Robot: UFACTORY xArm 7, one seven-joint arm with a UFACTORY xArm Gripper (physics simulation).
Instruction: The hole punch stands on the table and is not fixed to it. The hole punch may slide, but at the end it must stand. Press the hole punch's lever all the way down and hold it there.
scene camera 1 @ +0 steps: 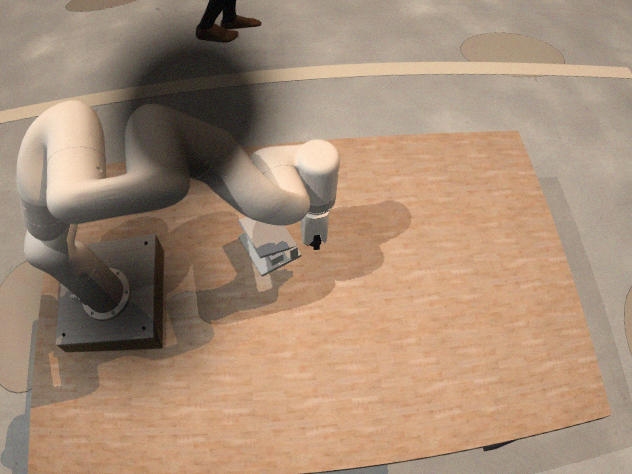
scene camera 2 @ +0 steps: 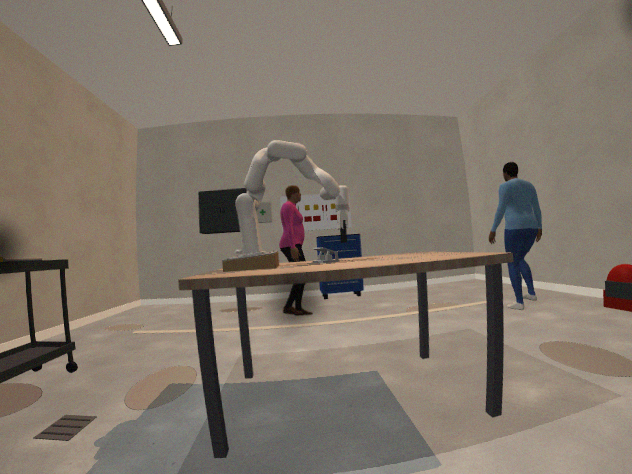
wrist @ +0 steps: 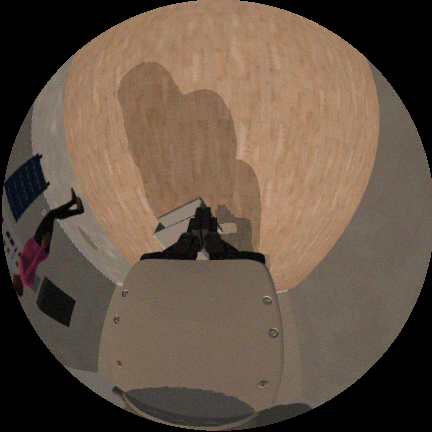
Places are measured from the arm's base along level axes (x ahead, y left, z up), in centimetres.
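Where they show: gripper, fingertip midpoint: (scene camera 1: pixel 313 242) (scene camera 2: pixel 343 242) (wrist: pixel 204 216); arm's base, origin of the base link: (scene camera 1: pixel 106 294) (scene camera 2: pixel 253 254).
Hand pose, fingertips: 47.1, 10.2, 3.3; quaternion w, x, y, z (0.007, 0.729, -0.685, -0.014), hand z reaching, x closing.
Note:
Each offset is from my fingertips to the top centre of the thing, as dx, dy, dz. Level surfaces: height alone.
The grey hole punch @[-10.2, +4.7, -1.6] (scene camera 1: pixel 278 259) (scene camera 2: pixel 326 257) (wrist: pixel 170 234) stands on the table @[dz -10.1] (scene camera 1: pixel 433 316) (scene camera 2: pixel 408 263) (wrist: pixel 300 115), to the right of the arm's base in scene view 1. Its light, flat lever @[-10.2, +4.7, -1.6] (scene camera 1: pixel 268 237) (scene camera 2: pixel 322 248) is raised, with a gap showing between it and the base plate. My gripper (scene camera 1: pixel 317 247) (scene camera 2: pixel 343 239) (wrist: pixel 204 216) is shut and empty. Its black fingertips point down and hang in the air, higher than the lever in scene view 2 and to the right of the punch in scene view 1. In the wrist view the fingers hide part of the punch.
The arm's base block (scene camera 1: pixel 140 265) (scene camera 2: pixel 250 262) stands at the left of the table. A person in pink (scene camera 2: pixel 292 224) (wrist: pixel 32 262) and a person in blue (scene camera 2: pixel 519 219) are on the floor beyond the table. A blue cabinet (scene camera 2: pixel 339 285) (wrist: pixel 26 187) is behind it.

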